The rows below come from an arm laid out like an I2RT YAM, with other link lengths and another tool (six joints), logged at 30 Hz.
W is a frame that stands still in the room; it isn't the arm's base.
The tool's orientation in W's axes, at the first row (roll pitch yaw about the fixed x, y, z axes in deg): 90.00, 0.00, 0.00
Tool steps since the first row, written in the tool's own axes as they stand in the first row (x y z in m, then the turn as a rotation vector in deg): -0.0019, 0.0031, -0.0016, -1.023, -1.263, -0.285; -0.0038, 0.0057, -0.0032, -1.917, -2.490, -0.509; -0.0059, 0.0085, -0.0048, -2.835, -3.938, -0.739; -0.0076, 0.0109, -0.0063, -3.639, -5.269, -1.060; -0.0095, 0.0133, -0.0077, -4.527, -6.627, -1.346
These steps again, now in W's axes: -0.0019, 0.0016, 0.0031, -1.023, 0.285, -1.263; -0.0038, 0.0032, 0.0057, -1.917, 0.509, -2.490; -0.0059, 0.0048, 0.0085, -2.835, 0.739, -3.938; -0.0076, 0.0063, 0.0109, -3.639, 1.060, -5.269; -0.0095, 0.0077, 0.0133, -4.527, 1.346, -6.627
